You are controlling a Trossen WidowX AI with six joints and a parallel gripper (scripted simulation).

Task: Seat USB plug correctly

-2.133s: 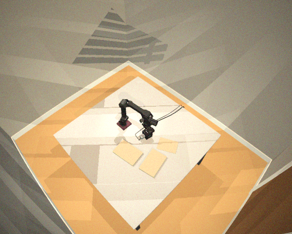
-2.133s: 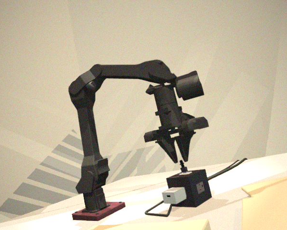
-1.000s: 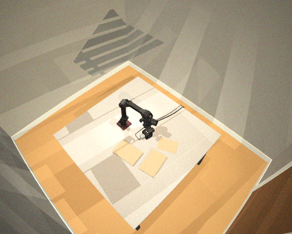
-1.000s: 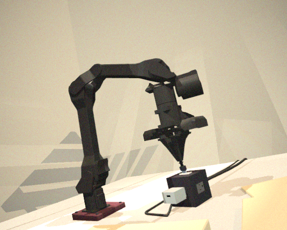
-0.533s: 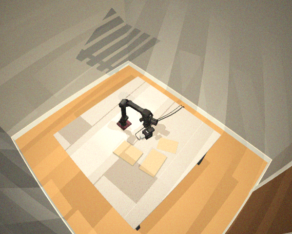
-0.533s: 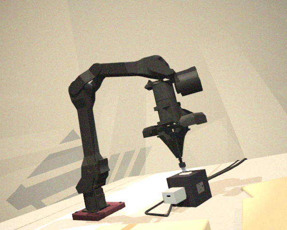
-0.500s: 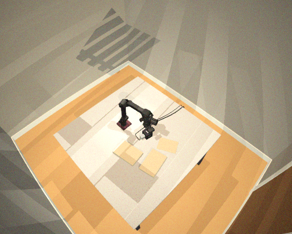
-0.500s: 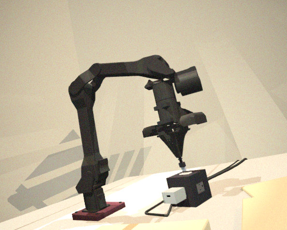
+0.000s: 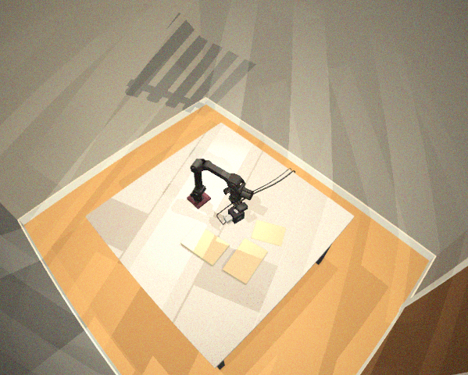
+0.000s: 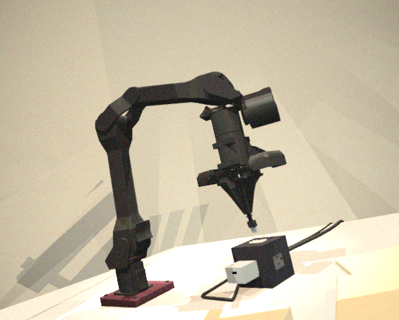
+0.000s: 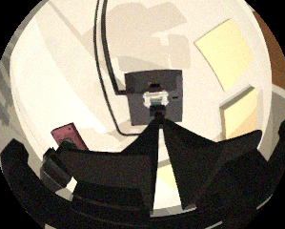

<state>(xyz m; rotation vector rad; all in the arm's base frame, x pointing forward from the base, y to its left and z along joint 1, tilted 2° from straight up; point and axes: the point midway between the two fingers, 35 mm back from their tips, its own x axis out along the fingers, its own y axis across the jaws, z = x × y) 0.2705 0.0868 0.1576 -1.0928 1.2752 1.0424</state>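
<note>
Now: gripper tip 2 cm above the black USB plug. The rest, counted from my gripper tip: pale socket plate 6 cm below, 1 cm to the left; then pale sheet 23 cm ahead, 13 cm below, 7 cm to the left.
</note>
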